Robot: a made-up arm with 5 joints. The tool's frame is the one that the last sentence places.
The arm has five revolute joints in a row. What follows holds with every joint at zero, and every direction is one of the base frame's.
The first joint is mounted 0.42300 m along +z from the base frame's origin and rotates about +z.
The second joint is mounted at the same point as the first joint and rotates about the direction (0, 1, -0.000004).
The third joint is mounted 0.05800 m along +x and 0.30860 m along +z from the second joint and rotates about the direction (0, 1, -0.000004).
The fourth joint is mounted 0.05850 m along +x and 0.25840 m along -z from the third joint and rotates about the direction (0, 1, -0.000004).
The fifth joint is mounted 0.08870 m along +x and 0.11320 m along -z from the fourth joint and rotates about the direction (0, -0.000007, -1).
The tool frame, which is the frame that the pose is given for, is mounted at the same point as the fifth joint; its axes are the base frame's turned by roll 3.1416, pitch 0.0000 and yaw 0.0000 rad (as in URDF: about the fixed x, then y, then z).
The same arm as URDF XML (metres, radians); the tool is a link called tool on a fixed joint. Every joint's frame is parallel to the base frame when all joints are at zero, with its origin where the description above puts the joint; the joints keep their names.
<robot name="arm">
<joint name="joint 1" type="continuous"><parent link="base"/><child link="link1"/><origin xyz="0 0 0.423" rpy="0 0 0"/><axis xyz="0 0 1"/></joint>
<joint name="joint 2" type="continuous"><parent link="link1"/><child link="link2"/><origin xyz="0 0 0" rpy="0 0 0"/><axis xyz="0 1 0"/></joint>
<joint name="joint 3" type="continuous"><parent link="link2"/><child link="link3"/><origin xyz="0.058 0 0.3086" rpy="0 0 0"/><axis xyz="0 1 0"/></joint>
<joint name="joint 4" type="continuous"><parent link="link3"/><child link="link4"/><origin xyz="0.0585 0 -0.2584" rpy="0 0 0"/><axis xyz="0 1 0"/></joint>
<joint name="joint 5" type="continuous"><parent link="link4"/><child link="link5"/><origin xyz="0.0887 0 -0.1132" rpy="0 0 0"/><axis xyz="0 0 -1"/></joint>
<joint name="tool_joint" type="fixed"><parent link="link5"/><child link="tool"/><origin xyz="0 0 0" rpy="-3.1416 0 0"/></joint>
<link name="base"/>
<link name="link1"/>
<link name="link2"/>
<link name="link3"/>
<link name="link4"/>
<link name="link5"/>
<link name="tool"/>
</robot>

